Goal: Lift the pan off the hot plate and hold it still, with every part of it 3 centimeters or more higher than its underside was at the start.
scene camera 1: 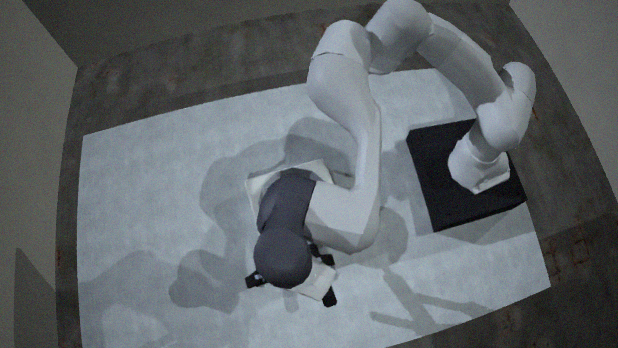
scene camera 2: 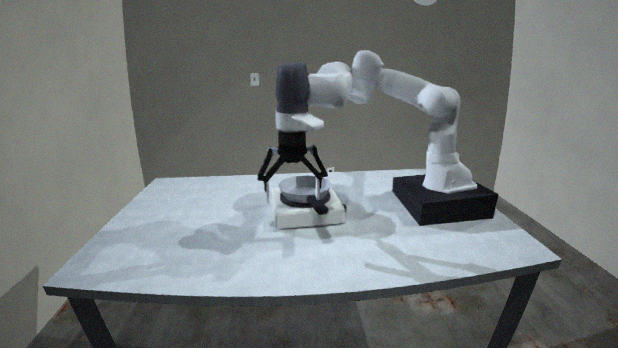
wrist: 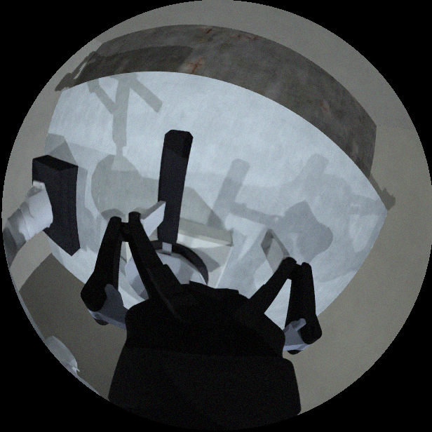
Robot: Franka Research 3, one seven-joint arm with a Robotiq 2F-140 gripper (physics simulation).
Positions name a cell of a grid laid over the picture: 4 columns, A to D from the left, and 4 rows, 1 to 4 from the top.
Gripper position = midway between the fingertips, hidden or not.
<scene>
In view: the gripper (scene camera 2: B3), a hot plate (scene camera 2: B3) and a grey pan (scene camera 2: B3).
The hot plate shows as well in scene camera 1 (scene camera 1: B3) and in the wrist view (wrist: B3). The grey pan shows as well in scene camera 1 (scene camera 1: C3) and in the wrist view (wrist: B2). The gripper is seen too in the wrist view (wrist: B3).
</scene>
